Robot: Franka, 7 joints.
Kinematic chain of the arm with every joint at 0, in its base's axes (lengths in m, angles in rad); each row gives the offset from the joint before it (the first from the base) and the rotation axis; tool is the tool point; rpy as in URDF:
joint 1: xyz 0 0 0.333 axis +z
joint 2: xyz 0 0 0 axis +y
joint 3: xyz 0 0 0.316 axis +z
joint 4: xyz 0.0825 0 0 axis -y
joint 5: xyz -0.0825 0 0.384 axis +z
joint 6: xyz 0 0 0 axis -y
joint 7: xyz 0.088 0 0 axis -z
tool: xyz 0 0 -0.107 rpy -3.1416 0 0
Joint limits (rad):
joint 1: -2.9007..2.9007
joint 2: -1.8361..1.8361
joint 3: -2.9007..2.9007
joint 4: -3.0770..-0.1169
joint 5: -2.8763..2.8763
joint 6: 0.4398..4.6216
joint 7: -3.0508..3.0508
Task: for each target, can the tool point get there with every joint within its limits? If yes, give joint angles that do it. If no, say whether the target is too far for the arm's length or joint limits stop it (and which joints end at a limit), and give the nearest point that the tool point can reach.
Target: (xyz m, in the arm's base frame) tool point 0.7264 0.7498 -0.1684
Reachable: no: too far | nearest point 0.5381 0.5554 -0.0384 | short by 0.300 m
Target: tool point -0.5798 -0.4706 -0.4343
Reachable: no: too far | nearest point -0.4709 -0.3822 -0.2512 | short by 0.231 m
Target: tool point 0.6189 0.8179 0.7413
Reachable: no: too far | nearest point 0.4810 0.6356 0.6503 | short by 0.246 m
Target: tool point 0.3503 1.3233 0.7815
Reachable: no: too far | nearest point 0.2086 0.7881 0.6001 | short by 0.583 m
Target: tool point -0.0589 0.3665 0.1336
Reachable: yes | joints 0.3580 1.2427 1.3508 -2.5324 1.5619 3.6276 1.6158
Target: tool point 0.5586 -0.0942 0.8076
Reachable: yes | joints 0.5050 0.5727 -1.6308 -0.9102 -1.4869 3.8674 -2.1631
